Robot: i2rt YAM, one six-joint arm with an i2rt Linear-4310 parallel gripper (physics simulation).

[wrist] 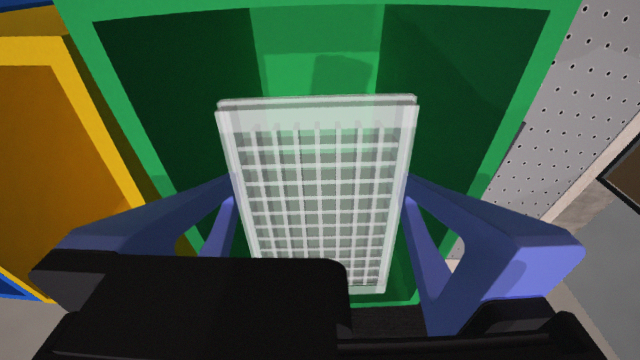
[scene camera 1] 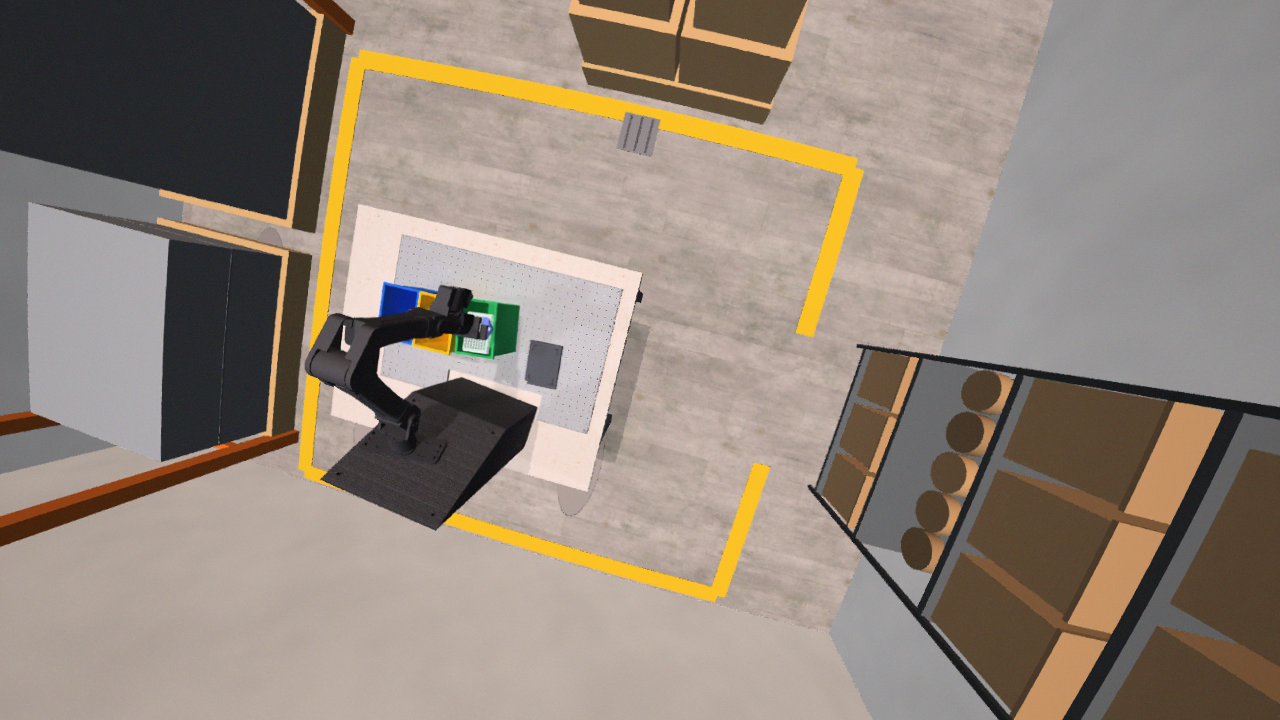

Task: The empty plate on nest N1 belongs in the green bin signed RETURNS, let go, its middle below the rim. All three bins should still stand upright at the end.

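Pixels of known places: gripper, fingertip midpoint: (wrist: 319, 180) (scene camera 1: 480, 327); arm's base at its link origin: (scene camera 1: 404, 446).
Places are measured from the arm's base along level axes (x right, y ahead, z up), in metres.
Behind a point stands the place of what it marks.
Note:
The clear-white gridded plate (scene camera 1: 476, 343) @[y 0.264, x 0.103, z -0.222 m] (wrist: 320, 180) @[y 0.326, x 0.111, z -0.227 m] is between the blue fingers of my gripper (scene camera 1: 484, 327) @[y 0.315, x 0.109, z -0.239 m] (wrist: 319, 180) @[y 0.315, x 0.109, z -0.239 m], which touch its two long sides. My gripper is shut on it and holds it over the opening of the green bin (scene camera 1: 507, 330) @[y 0.301, x 0.170, z -0.307 m] (wrist: 115, 100) @[y 0.384, x 0.059, z -0.209 m]. The bin's inner walls and part of its floor show around the plate in the wrist view. How far the plate's middle is from rim height is hard to tell. The green bin stands upright. The RETURNS sign and the label N1 cannot be read.
The yellow bin (scene camera 1: 437, 343) @[y 0.260, x -0.085, z -0.296 m] (wrist: 93, 120) @[y 0.380, x 0.047, z -0.209 m] stands right beside the green bin. The blue bin (scene camera 1: 396, 298) @[y 0.416, x -0.201, z -0.266 m] is beyond it, partly behind the arm. A dark grey pad (scene camera 1: 543, 363) @[y 0.177, x 0.266, z -0.377 m] lies on the perforated board (scene camera 1: 581, 308) @[y 0.373, x 0.410, z -0.388 m] on the other side of the green bin.

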